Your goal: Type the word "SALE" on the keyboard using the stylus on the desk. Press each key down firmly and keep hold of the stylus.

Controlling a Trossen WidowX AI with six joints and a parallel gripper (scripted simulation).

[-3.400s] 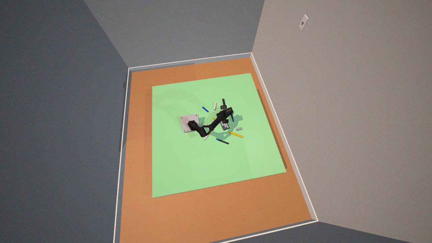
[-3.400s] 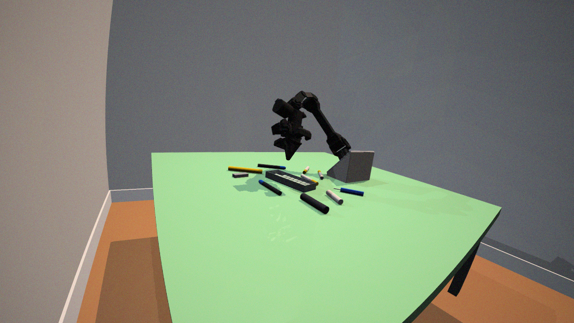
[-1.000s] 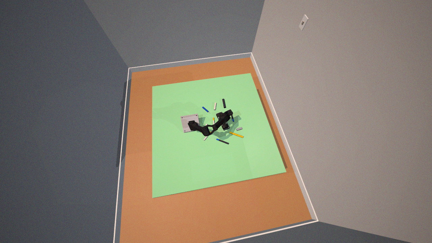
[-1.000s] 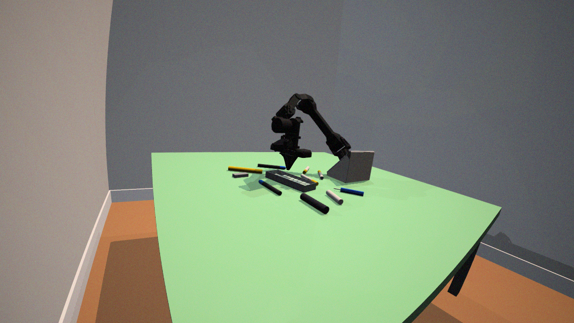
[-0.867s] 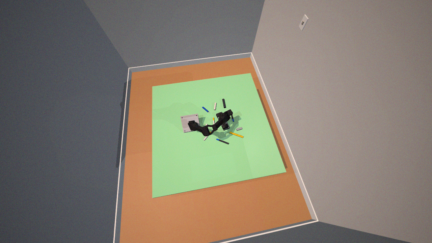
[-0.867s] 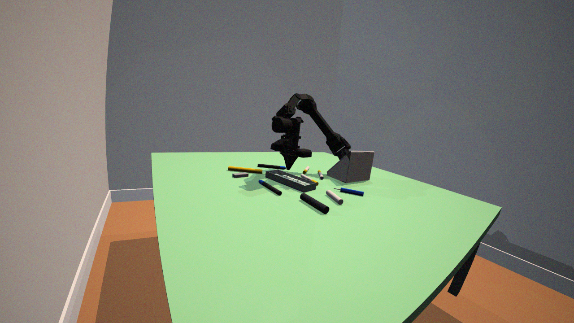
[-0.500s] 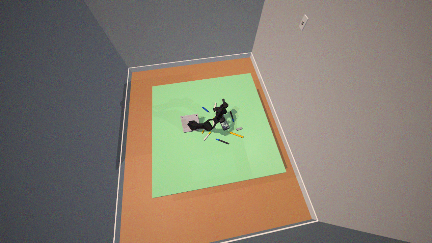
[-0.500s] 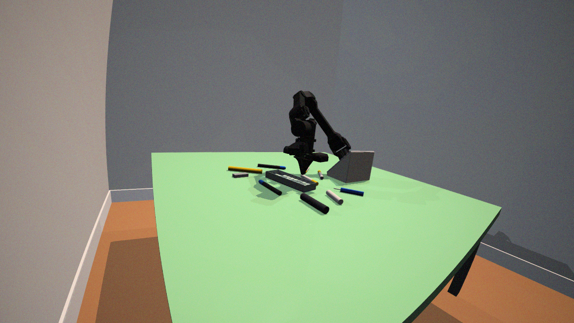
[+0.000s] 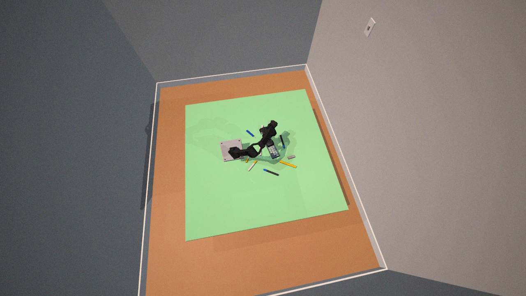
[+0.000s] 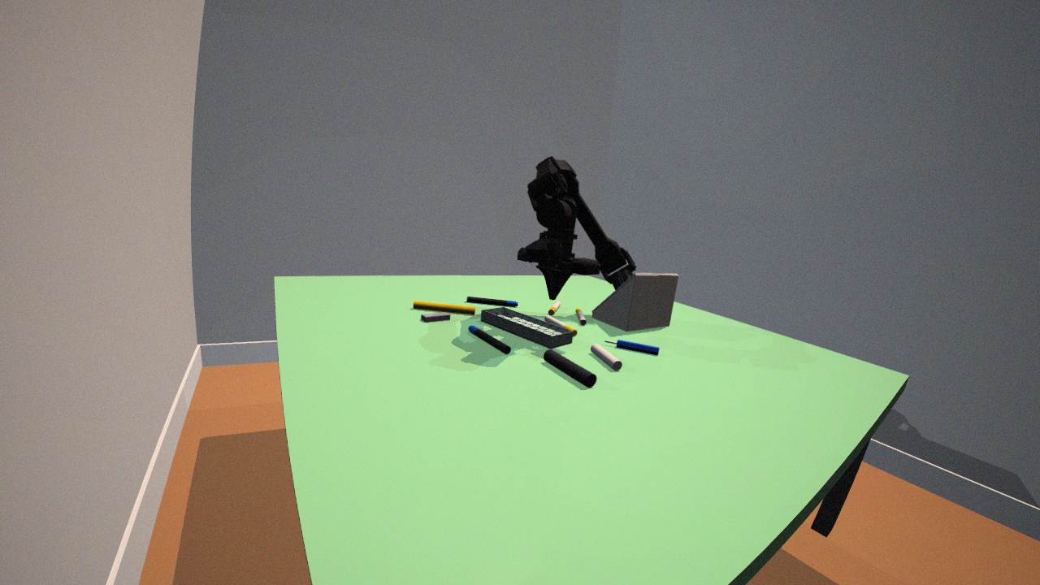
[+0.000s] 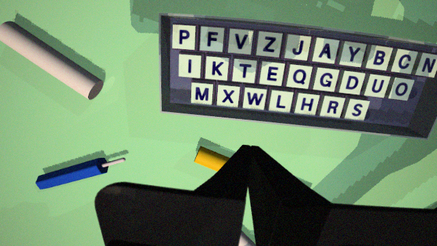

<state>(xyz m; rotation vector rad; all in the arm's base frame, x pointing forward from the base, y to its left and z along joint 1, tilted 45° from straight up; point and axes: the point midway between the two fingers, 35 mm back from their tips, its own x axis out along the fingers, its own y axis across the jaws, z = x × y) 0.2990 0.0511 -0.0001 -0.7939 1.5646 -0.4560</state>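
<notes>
My gripper tip is 11 cm past the blue stylus, 13 cm to the right of it and 7 cm above it. Also, from my gripper tip: grey stylus tip (9 cm behind, 10 cm to the left, 7 cm below); black cylinder (10 cm ahead, 19 cm to the left, 7 cm below); white cylinder (1 cm behind, 17 cm to the left, 7 cm below).
</notes>
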